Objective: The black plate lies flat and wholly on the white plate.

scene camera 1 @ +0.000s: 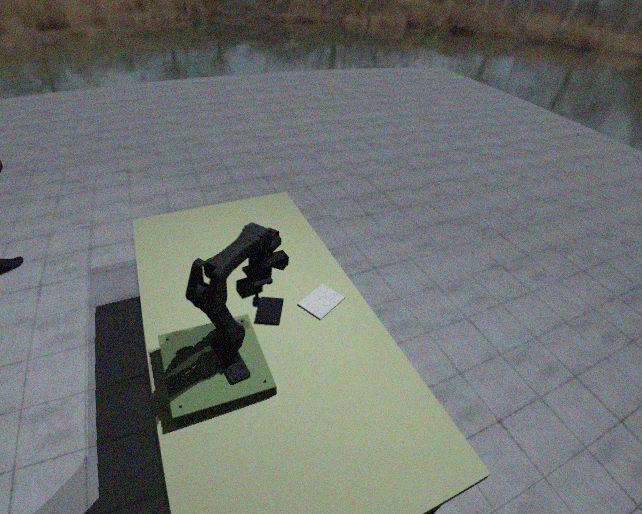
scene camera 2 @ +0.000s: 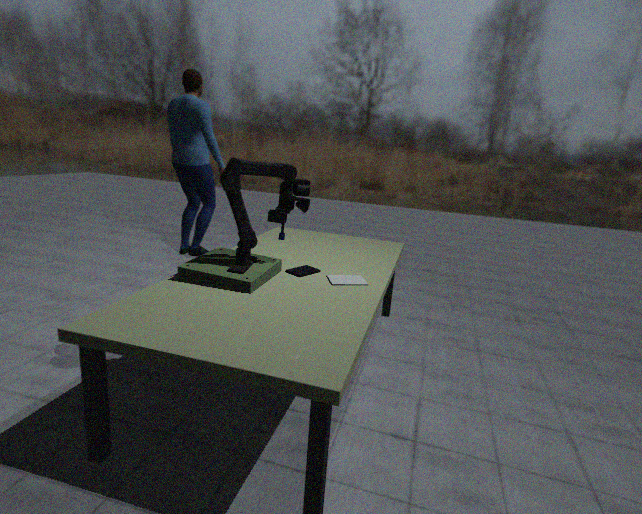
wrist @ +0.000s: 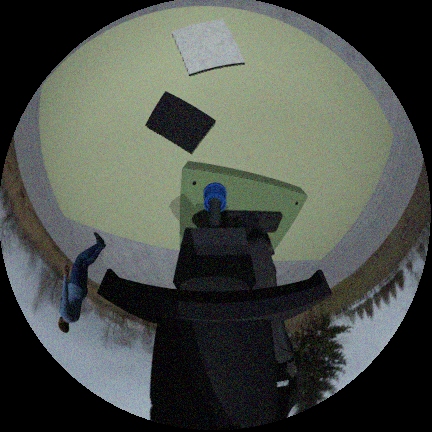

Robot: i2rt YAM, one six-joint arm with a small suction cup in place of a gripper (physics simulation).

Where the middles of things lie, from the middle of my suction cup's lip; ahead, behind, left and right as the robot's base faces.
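Scene:
There is a white plate (scene camera 1: 321,301), which is 31 cm ahead of my suction cup, 3 cm to the left of it and 18 cm below it. As for the black plate (wrist: 172,117), my suction cup is 18 cm above it, 9 cm short of it and 9 cm to the right of it.

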